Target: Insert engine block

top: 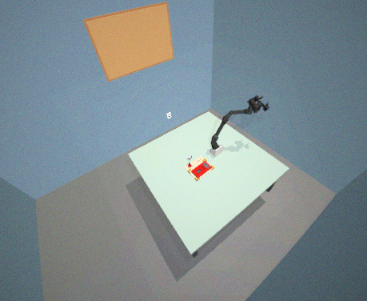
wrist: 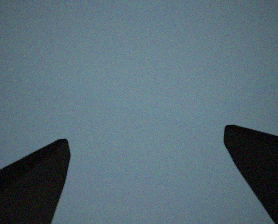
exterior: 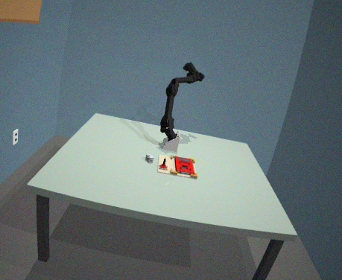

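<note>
The grey engine block lies 93 cm ahead of my gripper tip, 9 cm to the right of it and 47 cm below it. Round my gripper tip: grey holder 98 cm ahead, 1 cm to the left, 45 cm below; pale base plate 91 cm ahead, 9 cm to the left, 48 cm below.
</note>
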